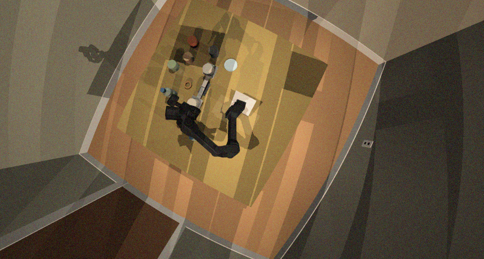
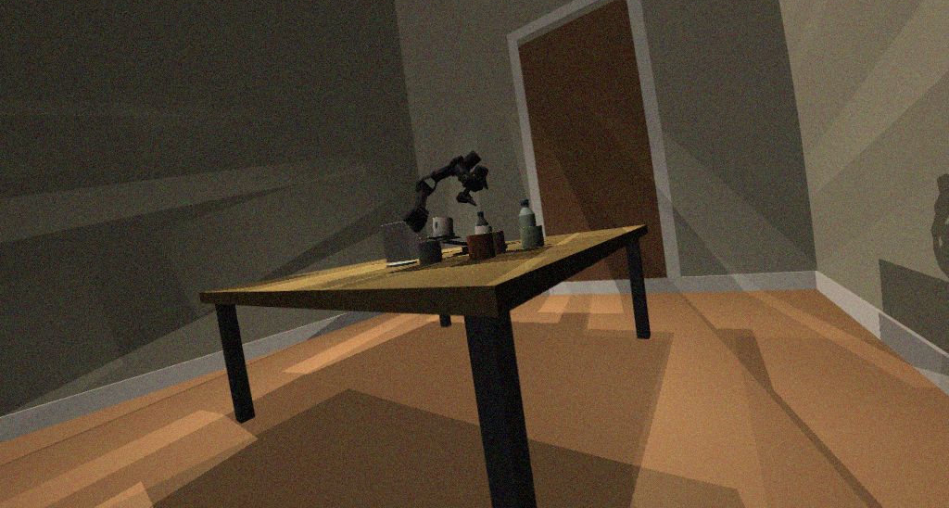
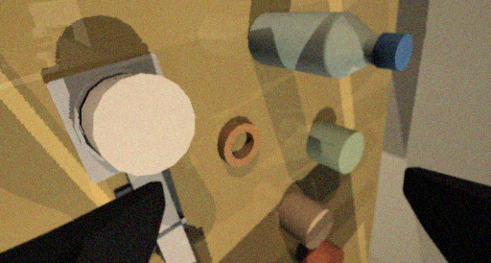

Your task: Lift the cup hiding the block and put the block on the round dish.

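Now: gripper tip 1 cm past the cup and 15 cm above it. Also, from my gripper tip: red cylinder (18 cm ahead, 46 cm to the right, 18 cm below); then round light-blue dish (14 cm behind, 39 cm to the right, 21 cm below).
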